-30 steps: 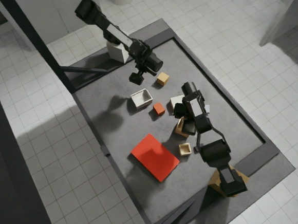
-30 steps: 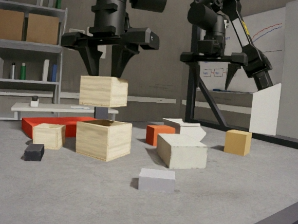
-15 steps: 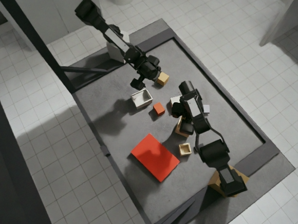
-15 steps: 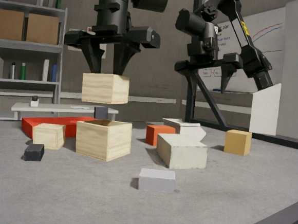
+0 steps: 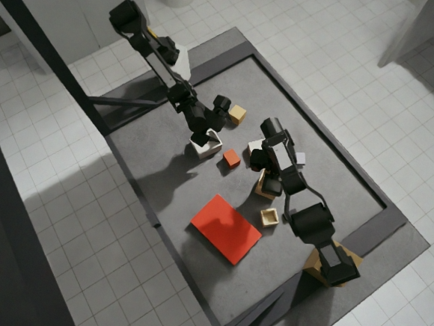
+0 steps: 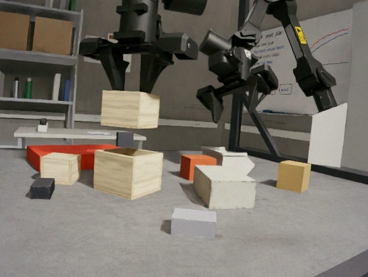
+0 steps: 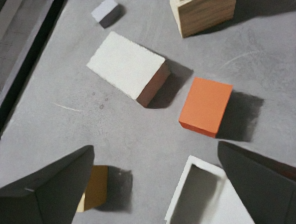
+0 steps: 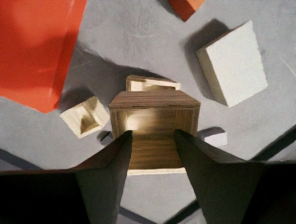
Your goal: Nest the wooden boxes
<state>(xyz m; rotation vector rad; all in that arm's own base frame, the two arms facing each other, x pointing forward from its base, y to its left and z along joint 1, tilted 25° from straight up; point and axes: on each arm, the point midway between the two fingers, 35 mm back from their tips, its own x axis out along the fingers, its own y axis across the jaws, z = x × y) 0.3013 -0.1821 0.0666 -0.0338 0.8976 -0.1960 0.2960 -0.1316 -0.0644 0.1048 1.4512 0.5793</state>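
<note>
My right gripper is now 5 cm above the medium wooden box. The rest, counted from my right hand: dark block (16 cm below, 13 cm to the right); then small wooden box (16 cm below, 9 cm to the right, 7 cm behind); then large wooden box (15 cm below).
</note>
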